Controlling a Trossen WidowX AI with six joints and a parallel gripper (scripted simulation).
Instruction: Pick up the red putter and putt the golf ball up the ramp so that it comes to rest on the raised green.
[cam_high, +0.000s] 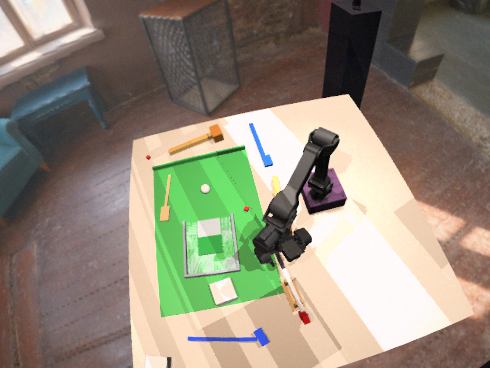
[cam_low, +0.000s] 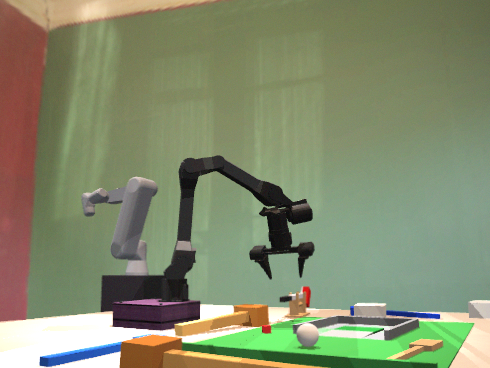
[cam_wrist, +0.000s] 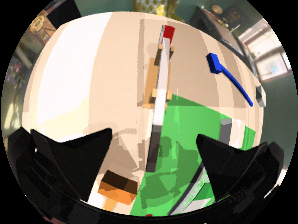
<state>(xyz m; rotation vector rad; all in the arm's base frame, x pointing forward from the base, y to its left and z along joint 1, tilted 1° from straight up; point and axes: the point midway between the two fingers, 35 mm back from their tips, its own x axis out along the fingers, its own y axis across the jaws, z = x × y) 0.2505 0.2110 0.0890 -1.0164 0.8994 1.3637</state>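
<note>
Now: gripper tip 8 cm to the right of the red putter and 6 cm above it. Round my gripper tip: white golf ball: 18 cm ahead, 47 cm to the right, 10 cm below; wooden putter stand: 1 cm ahead, 10 cm to the left, 9 cm below.
</note>
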